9 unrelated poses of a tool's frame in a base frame.
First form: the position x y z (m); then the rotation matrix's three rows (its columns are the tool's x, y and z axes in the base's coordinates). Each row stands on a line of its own.
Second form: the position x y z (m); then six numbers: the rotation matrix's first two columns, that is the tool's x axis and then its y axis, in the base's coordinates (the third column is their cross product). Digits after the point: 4 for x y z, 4 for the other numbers. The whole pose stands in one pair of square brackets.
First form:
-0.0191 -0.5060 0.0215
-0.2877 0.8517 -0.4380
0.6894 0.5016 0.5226
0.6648 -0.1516 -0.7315
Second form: [-0.0191 -0.5060 0.0215 -0.2877 0.6894 0.6648 0.8517 0.5016 -0.1516]
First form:
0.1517 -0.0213 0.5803
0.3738 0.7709 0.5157
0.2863 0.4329 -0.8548
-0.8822 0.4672 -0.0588
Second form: [0.1517 -0.0213 0.5803 0.3738 0.2863 -0.8822 0.7709 0.4329 0.4672]
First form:
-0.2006 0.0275 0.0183
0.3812 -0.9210 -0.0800
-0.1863 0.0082 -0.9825
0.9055 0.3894 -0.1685
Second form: [-0.2006 0.0275 0.0183 0.3812 -0.1863 0.9055 -0.9210 0.0082 0.3894]
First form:
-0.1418 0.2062 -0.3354
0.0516 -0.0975 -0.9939
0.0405 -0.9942 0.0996
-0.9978 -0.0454 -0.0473
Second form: [-0.1418 0.2062 -0.3354 0.0516 0.0405 -0.9978 -0.0975 -0.9942 -0.0454]
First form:
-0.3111 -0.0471 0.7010
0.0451 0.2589 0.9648
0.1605 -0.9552 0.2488
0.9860 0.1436 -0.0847
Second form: [-0.3111 -0.0471 0.7010 0.0451 0.1605 0.9860 0.2589 -0.9552 0.1436]
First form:
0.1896 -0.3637 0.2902
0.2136 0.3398 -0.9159
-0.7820 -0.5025 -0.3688
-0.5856 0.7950 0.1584
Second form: [0.1896 -0.3637 0.2902 0.2136 -0.7820 -0.5856 0.3398 -0.5025 0.7950]
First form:
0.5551 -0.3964 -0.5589
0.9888 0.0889 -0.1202
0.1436 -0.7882 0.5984
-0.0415 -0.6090 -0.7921
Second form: [0.5551 -0.3964 -0.5589 0.9888 0.1436 -0.0415 0.0889 -0.7882 -0.6090]
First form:
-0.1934 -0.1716 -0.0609
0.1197 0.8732 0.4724
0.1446 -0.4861 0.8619
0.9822 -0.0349 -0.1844
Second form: [-0.1934 -0.1716 -0.0609 0.1197 0.1446 0.9822 0.8732 -0.4861 -0.0349]
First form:
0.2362 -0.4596 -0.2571
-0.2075 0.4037 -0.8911
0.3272 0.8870 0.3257
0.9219 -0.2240 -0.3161
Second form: [0.2362 -0.4596 -0.2571 -0.2075 0.3272 0.9219 0.4037 0.8870 -0.2240]
